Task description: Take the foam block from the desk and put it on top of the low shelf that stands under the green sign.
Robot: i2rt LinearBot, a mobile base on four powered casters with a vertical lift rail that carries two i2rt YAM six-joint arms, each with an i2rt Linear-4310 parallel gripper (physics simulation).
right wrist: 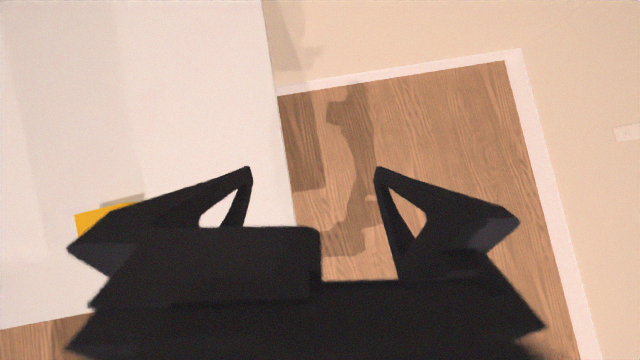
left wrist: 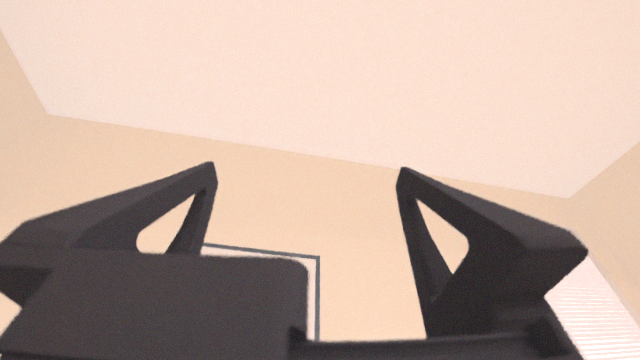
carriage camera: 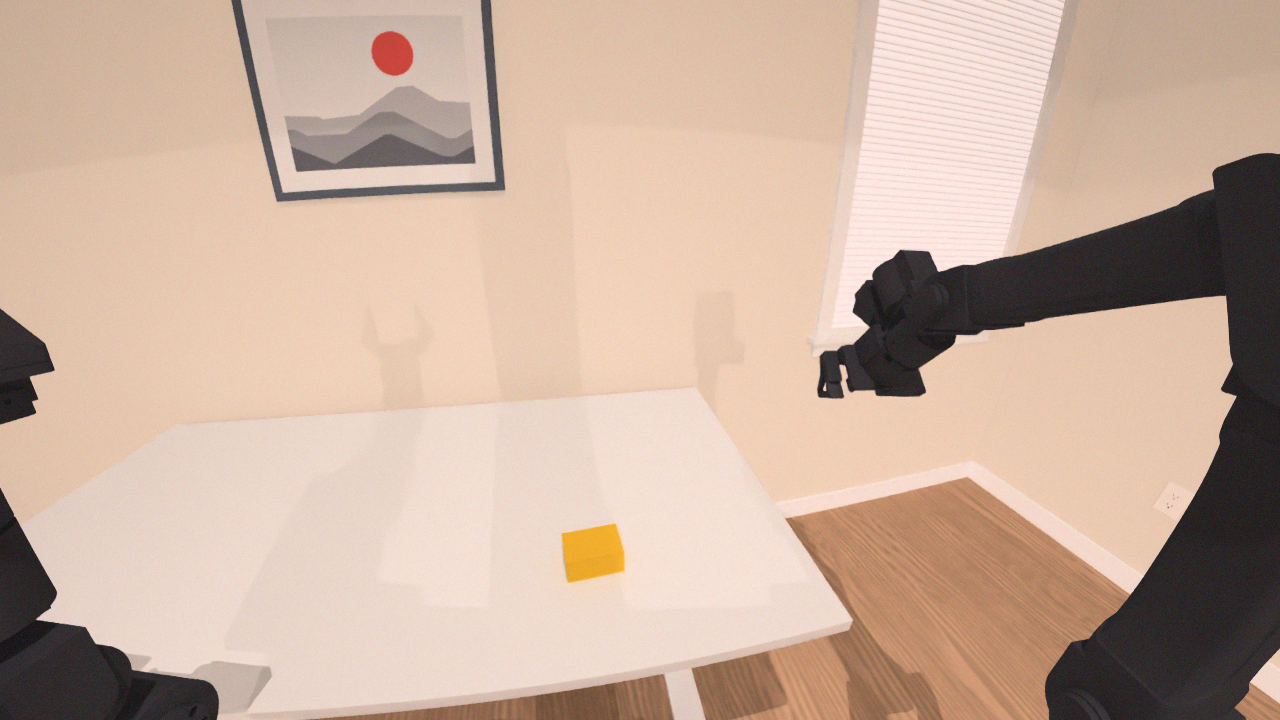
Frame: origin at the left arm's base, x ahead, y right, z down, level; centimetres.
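Where they show: left gripper, fingertip midpoint: (left wrist: 308, 174); right gripper, fingertip midpoint: (right wrist: 314, 173) (carriage camera: 847, 392).
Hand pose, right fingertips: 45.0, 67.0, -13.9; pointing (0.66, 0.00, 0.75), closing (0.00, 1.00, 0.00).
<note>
Each offset is from my right fingertips to the top centre of the thing, as dx, dy, dz. "*": to the spot under its first point. Level surfaces: height alone.
The yellow foam block {-7.7, -40.2, +22.3} (carriage camera: 592, 553) (right wrist: 92, 216) lies on the white desk {dz +26.8} (carriage camera: 733, 573) (right wrist: 200, 100), right of the desk's middle in the carriage view. In the right wrist view part of it is hidden behind a finger. My right gripper (carriage camera: 844, 386) (right wrist: 314, 173) is open and empty, raised in the air to the right of the desk and well away from the block. My left gripper (left wrist: 308, 174) is open and empty, facing the upper wall and ceiling; its fingertips do not show in the carriage view. The low shelf and the green sign do not show in these views.
A framed mountain picture (carriage camera: 494, 107) hangs on the wall behind the desk. A window with blinds {* +79.2, +68.6, -51.1} (carriage camera: 948, 134) is at the right. Wooden floor {dz +98.7} (carriage camera: 948, 555) (right wrist: 450, 150) lies right of the desk, bounded by white baseboards. My left arm (carriage camera: 35, 662) stands at the left edge.
</note>
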